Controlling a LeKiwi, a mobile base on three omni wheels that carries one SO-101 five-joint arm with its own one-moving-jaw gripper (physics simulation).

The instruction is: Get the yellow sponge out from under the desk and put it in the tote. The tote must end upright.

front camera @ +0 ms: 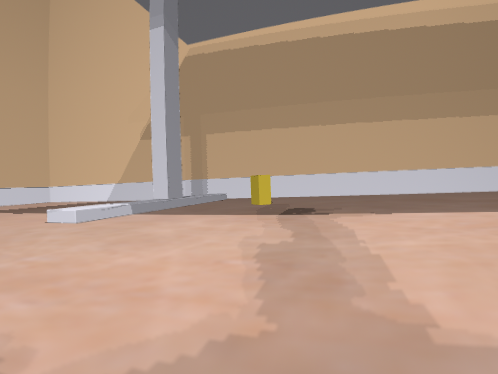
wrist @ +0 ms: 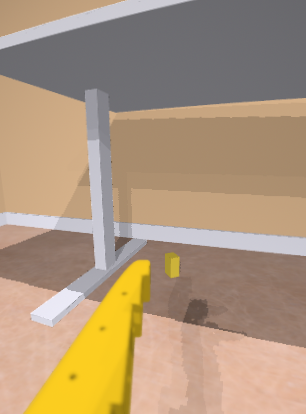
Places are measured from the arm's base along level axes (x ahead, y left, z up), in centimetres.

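Pixels of known places: hand, its tool point: (wrist: 150, 275).
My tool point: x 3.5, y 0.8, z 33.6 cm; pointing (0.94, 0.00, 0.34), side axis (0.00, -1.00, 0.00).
Observation:
For each thing: its middle in the pictures, then the offset to it from my tool point. "spot": a spot on its surface instead. Level surfaces: height alone.
- yellow sponge, middle of its body: (front camera: 260, 189) (wrist: 172, 264) dx +81.3, dy -5.6, dz -38.4 cm
- desk, height of its surface: dz +27.0 cm
- grey desk leg, a spot on its surface: (front camera: 165, 100) (wrist: 102, 200) spot: dx +80.0, dy +20.4, dz -12.0 cm
- long floor foot, a spot on its surface: (front camera: 100, 212) spot: dx +55.3, dy +27.6, dz -41.1 cm
The yellow sponge (front camera: 261, 190) (wrist: 172, 265) stands upright as a small block on the shaded floor under the desk (front camera: 300, 17) (wrist: 200, 60), to the right of the desk leg. My gripper (wrist: 144, 267) is fully open, with one notched yellow jaw in the wrist view and the moving jaw out of the picture. Nothing is held. The sponge lies beyond the jaw tip and slightly to its right, apart from it. The tote does not show in either view.
The grey desk leg (front camera: 165, 100) (wrist: 101, 200) stands left of the sponge on a long floor foot (front camera: 100, 212) (wrist: 50, 312) that reaches toward me. A tan wall with a white baseboard (front camera: 350, 182) (wrist: 200, 240) runs behind the sponge. Shadows lie on the floor.

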